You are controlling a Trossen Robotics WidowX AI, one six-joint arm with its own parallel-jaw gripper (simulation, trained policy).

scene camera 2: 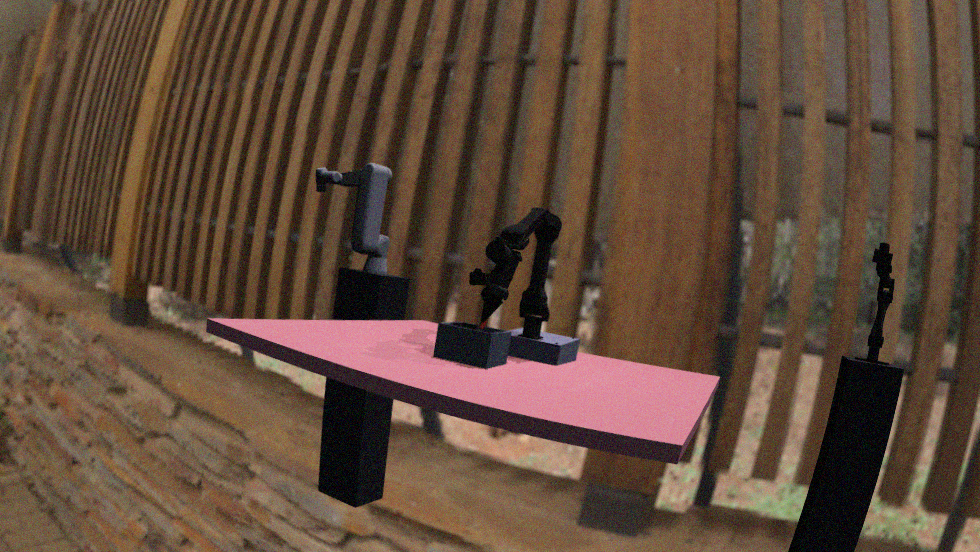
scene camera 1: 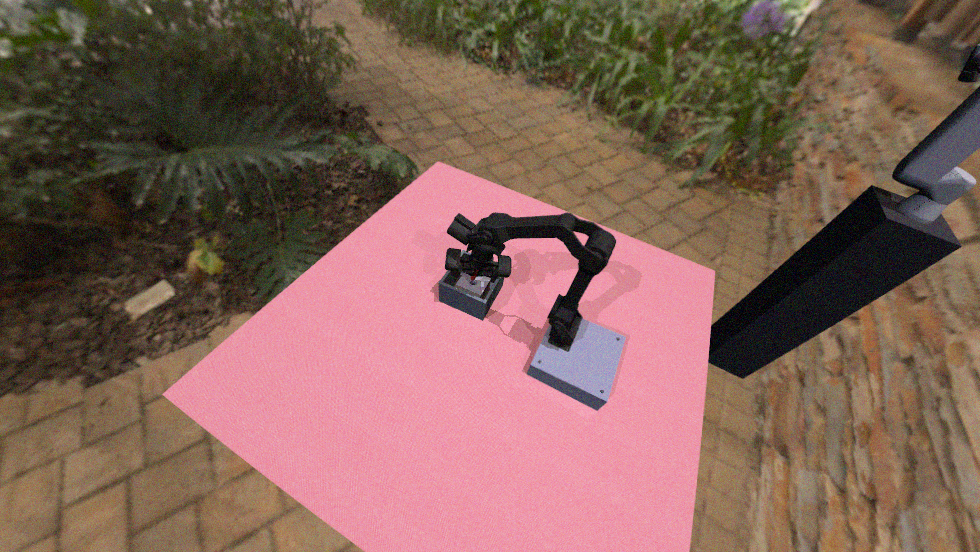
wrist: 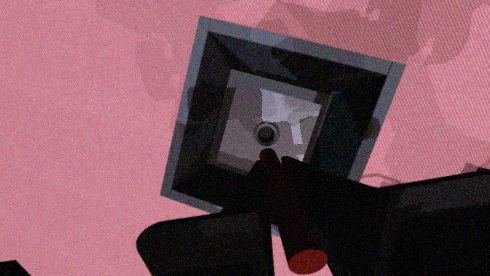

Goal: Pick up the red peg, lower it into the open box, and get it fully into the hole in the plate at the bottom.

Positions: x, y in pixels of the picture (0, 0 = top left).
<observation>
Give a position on a grey box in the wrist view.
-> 355, 90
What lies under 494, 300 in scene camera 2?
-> The gripper.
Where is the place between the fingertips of the gripper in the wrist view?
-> At 271, 164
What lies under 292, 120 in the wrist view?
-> A light plate.
</observation>
